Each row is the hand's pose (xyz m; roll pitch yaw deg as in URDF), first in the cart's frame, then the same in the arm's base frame.
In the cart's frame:
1: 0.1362 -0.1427 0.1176 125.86 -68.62 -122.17
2: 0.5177 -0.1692 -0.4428 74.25 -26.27 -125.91
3: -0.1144 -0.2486 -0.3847 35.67 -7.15 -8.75
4: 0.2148 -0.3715 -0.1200 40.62 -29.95 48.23
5: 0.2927 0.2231 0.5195 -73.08 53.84 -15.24
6: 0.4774 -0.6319 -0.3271 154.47 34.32 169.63
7: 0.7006 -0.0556 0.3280 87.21 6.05 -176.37
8: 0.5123 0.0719 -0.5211 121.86 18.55 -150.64
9: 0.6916 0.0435 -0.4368 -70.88 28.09 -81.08
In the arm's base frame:
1: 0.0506 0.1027 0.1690 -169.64 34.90 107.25
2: -0.0251 -0.2525 0.7421 172.63 44.67 162.06
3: -0.0759 -0.4534 0.1368 -165.56 -56.68 109.29
4: -0.1952 -0.0730 0.3229 -95.95 -21.36 45.53
5: 0.4339 0.5186 0.1717 -40.08 -56.77 -114.40
6: -0.4779 -0.1448 0.6304 -10.49 30.31 -80.28
7: 0.1282 0.5208 0.6044 -92.46 60.11 -93.48
8: 0.2108 -0.3358 0.7834 -89.57 40.83 -126.55
9: 0.1806 -0.1848 0.9113 38.37 -15.20 -159.42

